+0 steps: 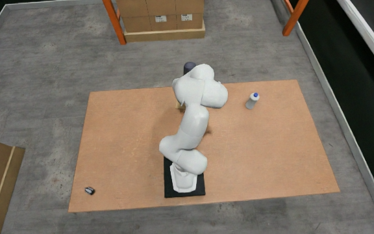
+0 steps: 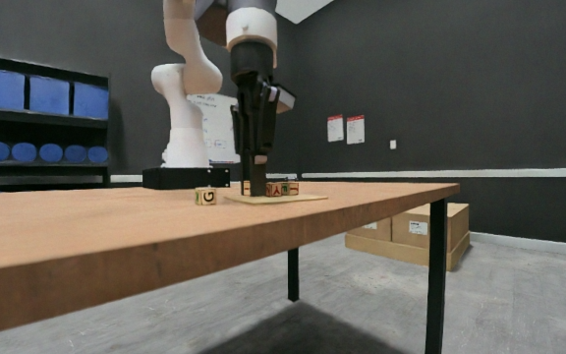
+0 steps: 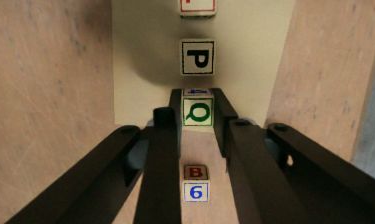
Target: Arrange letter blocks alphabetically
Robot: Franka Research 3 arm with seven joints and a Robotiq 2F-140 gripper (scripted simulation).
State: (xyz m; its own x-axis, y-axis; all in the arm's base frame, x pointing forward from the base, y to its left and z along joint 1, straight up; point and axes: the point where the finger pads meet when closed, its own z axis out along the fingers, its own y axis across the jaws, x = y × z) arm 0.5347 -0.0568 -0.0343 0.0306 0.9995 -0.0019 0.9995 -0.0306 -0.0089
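The block is 2 cm below my hand. From my hand the other things lie so: pale yellow mat: 4 cm to the left, 4 cm below; white bottle: 5 cm behind, 47 cm to the right, 4 cm above; black object: 66 cm behind, 69 cm to the left, 2 cm below.
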